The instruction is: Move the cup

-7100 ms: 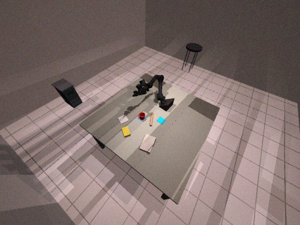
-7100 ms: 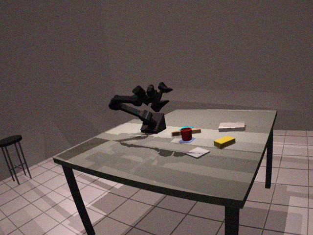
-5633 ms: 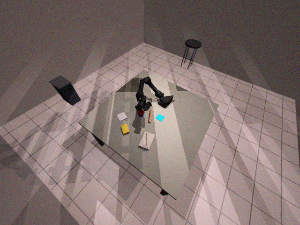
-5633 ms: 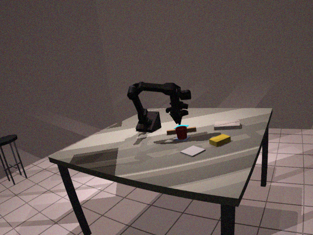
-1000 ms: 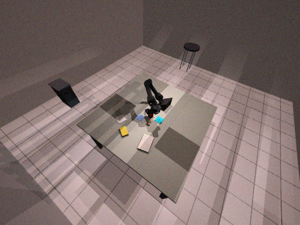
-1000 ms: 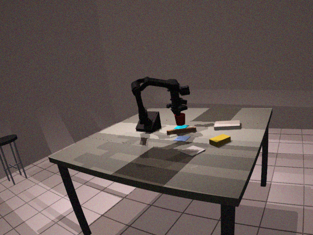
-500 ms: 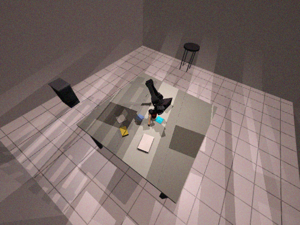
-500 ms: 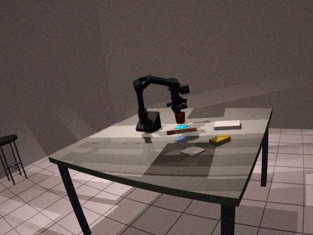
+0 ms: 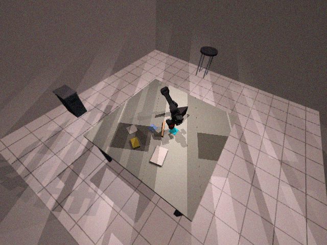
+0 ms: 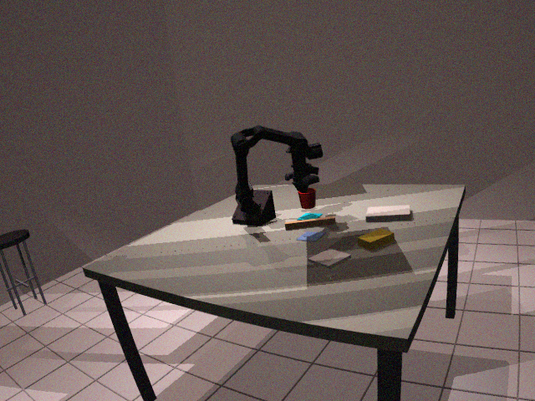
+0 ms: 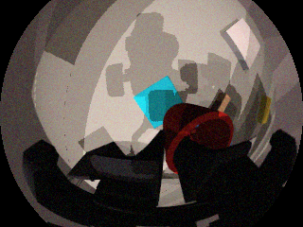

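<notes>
Now: gripper tip 10 cm above the cyan pad, 2 cm to the right of it and 1 cm short of it. From my gripper tip the other things lie so: blue pad (20 cm to the right, 13 cm ahead, 10 cm below); then dark red cup (3 cm ahead, 2 cm to the right); then thin wooden bar (9 cm to the right, 9 cm below, 7 cm ahead).
</notes>
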